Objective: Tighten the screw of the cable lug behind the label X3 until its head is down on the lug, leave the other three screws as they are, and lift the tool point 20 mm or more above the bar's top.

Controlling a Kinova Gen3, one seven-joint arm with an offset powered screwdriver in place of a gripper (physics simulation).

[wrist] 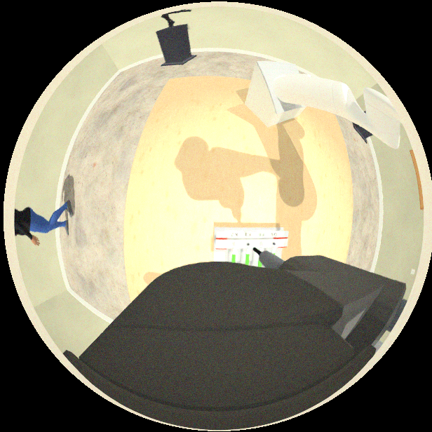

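Observation:
A white terminal bar with red lines lies below the middle of the wrist view. Small dark labels run along its upper strip, too small to read surely, so I cannot tell which one is X3. Two dark screw heads show below the labels. Green pieces show among pale ones lower down. My screwdriver reaches in from the lower right, its black tip showing between the two dark heads, nearer the left one. Its height over the bar is unclear. The tool has no fingers.
The bar is on a pale wooden table top with arm shadows across it. A white robot arm stands at the upper right. A dark stand is at the top, and a person is at the far left. My dark tool housing hides the lower part.

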